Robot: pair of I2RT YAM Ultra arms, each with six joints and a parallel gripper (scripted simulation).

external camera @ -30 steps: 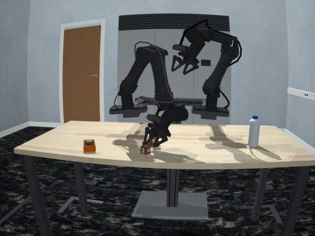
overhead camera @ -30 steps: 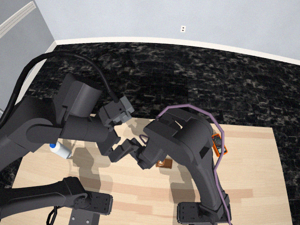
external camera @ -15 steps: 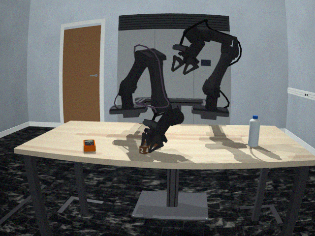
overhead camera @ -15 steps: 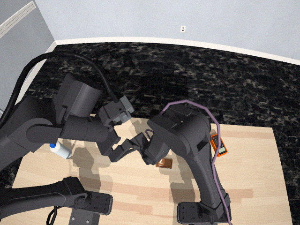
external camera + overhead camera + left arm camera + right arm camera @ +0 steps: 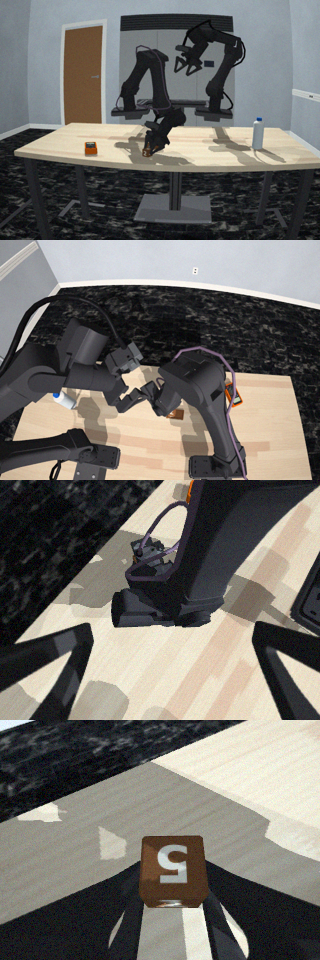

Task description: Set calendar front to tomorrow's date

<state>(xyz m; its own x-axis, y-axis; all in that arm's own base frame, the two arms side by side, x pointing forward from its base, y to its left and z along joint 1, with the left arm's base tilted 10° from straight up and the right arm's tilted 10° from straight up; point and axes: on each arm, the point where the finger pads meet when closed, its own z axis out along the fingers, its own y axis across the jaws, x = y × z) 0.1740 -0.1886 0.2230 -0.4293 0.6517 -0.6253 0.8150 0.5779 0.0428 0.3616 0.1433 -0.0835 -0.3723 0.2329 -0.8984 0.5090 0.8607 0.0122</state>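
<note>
Right now the brown tray is 13 cm behind my right hand, 1 cm to the left of it and 1 cm below it. The rest, counted from my right hand: cube right at my right hand; then orange multimeter 2 cm behind, 27 cm to the right.
</note>
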